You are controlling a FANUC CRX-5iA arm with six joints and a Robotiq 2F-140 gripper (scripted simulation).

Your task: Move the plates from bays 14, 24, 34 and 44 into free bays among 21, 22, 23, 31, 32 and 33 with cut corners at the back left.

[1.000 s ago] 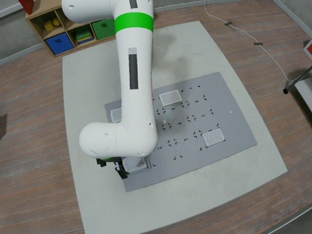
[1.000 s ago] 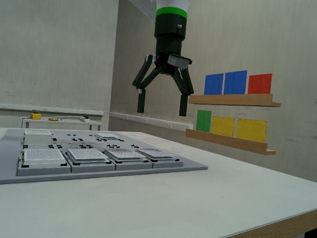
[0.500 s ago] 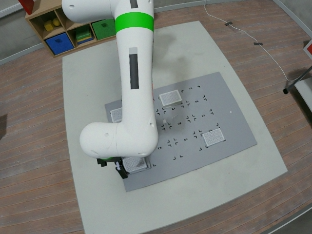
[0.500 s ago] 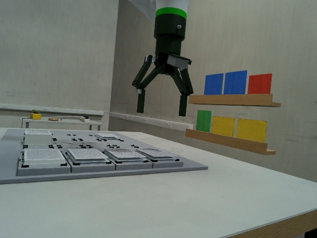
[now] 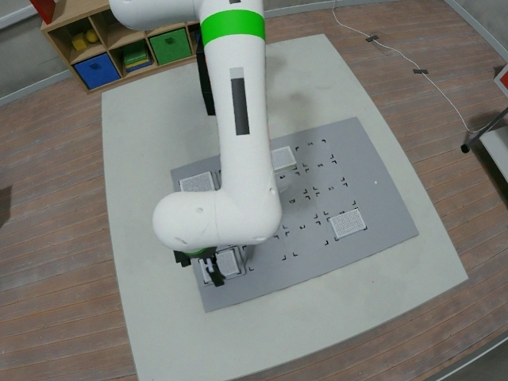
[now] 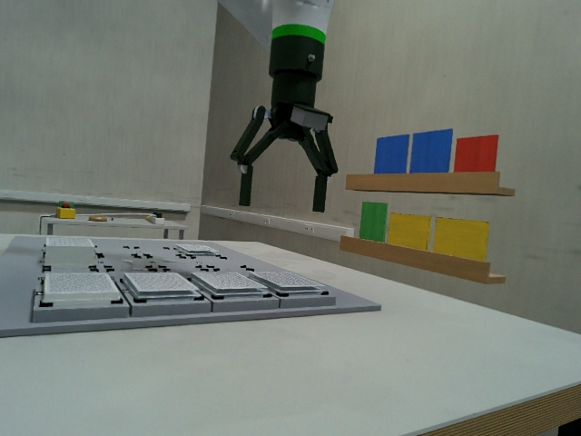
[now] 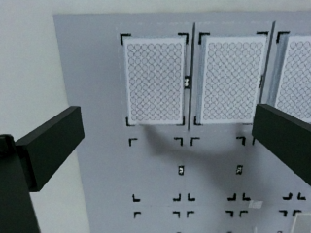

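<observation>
Now: the sealed plate 90 mm behind my hand, 470 mm to the left of it and 150 mm below it. Also, from my hand: sealed deep-well block: 370 mm behind, 250 mm to the left, 140 mm below.
</observation>
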